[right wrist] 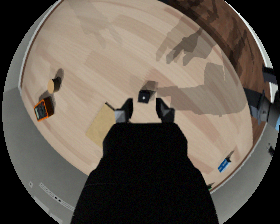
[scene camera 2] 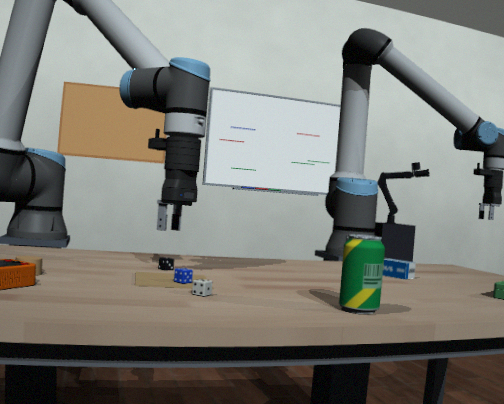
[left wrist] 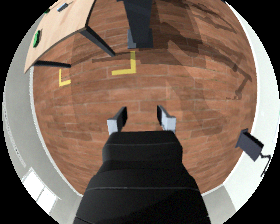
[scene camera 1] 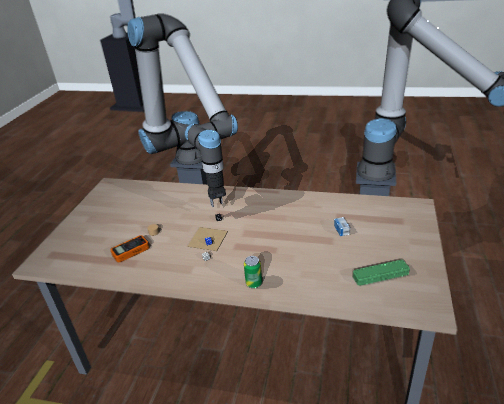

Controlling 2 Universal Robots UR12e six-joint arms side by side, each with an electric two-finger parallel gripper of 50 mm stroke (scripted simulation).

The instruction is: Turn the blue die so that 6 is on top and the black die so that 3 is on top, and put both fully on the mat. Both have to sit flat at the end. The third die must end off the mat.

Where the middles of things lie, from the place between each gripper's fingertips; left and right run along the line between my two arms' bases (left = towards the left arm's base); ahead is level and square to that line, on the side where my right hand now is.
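Scene:
Looking at the tan mat (scene camera 2: 147, 279), I find it 10 cm below my right hand (scene camera 2: 168, 230) and 15 cm ahead of that hand.

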